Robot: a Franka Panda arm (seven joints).
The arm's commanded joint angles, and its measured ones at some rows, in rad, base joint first. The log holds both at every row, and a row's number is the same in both.
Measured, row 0:
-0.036 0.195 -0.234 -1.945 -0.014 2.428 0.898
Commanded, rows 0 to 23:
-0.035 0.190 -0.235 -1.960 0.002 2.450 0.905
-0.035 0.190 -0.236 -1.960 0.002 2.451 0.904
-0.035 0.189 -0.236 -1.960 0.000 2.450 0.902
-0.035 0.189 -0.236 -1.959 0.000 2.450 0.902
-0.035 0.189 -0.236 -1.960 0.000 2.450 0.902
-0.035 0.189 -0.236 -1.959 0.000 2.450 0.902
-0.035 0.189 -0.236 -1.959 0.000 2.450 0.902
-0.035 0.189 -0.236 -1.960 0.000 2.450 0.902
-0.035 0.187 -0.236 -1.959 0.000 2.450 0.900
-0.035 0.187 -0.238 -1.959 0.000 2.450 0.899
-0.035 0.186 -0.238 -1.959 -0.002 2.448 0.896
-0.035 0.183 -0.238 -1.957 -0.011 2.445 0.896
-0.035 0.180 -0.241 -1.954 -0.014 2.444 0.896
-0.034 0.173 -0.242 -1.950 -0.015 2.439 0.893
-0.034 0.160 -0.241 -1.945 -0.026 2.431 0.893
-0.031 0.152 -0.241 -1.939 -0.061 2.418 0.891
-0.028 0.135 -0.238 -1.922 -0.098 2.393 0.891
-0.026 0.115 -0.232 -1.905 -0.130 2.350 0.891
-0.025 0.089 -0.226 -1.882 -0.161 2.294 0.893
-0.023 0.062 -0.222 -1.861 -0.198 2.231 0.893
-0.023 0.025 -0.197 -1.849 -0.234 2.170 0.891
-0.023 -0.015 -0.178 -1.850 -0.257 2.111 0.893
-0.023 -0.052 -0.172 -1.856 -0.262 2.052 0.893
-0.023 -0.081 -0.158 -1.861 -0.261 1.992 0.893
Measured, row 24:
-0.022 0.031 -0.198 -1.842 -0.222 2.147 0.894
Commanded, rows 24 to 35:
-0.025 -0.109 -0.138 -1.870 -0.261 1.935 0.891
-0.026 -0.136 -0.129 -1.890 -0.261 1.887 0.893
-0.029 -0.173 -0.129 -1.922 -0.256 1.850 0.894
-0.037 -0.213 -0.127 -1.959 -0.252 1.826 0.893
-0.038 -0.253 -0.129 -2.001 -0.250 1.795 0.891
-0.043 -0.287 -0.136 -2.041 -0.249 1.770 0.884
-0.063 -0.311 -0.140 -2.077 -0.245 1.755 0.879
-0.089 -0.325 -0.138 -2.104 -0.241 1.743 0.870
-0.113 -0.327 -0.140 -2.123 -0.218 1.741 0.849
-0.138 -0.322 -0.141 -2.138 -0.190 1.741 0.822
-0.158 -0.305 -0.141 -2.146 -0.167 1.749 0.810
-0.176 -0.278 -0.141 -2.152 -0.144 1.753 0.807
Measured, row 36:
-0.115 -0.305 -0.150 -2.111 -0.206 1.743 0.845
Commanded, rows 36 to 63:
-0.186 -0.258 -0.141 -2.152 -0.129 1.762 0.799
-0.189 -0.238 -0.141 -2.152 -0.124 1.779 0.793
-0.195 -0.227 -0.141 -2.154 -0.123 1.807 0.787
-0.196 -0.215 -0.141 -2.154 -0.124 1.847 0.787
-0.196 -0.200 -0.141 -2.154 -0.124 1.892 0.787
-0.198 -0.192 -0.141 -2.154 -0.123 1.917 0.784
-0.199 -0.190 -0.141 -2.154 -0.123 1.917 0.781
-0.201 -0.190 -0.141 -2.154 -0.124 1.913 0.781
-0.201 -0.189 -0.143 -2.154 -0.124 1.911 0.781
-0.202 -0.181 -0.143 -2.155 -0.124 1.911 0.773
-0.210 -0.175 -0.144 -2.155 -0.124 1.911 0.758
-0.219 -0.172 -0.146 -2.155 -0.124 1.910 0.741
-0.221 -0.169 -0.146 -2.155 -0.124 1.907 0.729
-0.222 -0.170 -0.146 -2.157 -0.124 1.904 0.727
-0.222 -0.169 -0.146 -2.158 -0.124 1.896 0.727
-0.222 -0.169 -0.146 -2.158 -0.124 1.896 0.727
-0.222 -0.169 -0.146 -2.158 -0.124 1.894 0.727
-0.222 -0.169 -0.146 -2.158 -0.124 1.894 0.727
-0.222 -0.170 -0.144 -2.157 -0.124 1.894 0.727
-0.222 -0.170 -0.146 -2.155 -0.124 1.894 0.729
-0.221 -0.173 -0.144 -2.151 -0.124 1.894 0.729
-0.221 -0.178 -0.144 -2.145 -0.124 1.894 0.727
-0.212 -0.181 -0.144 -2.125 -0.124 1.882 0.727
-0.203 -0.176 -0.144 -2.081 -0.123 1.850 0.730
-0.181 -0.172 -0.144 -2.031 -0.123 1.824 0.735
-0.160 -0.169 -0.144 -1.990 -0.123 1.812 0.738
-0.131 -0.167 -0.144 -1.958 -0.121 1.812 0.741
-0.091 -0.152 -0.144 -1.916 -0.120 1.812 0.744
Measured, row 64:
-0.175 -0.174 -0.148 -2.042 -0.133 1.859 0.742
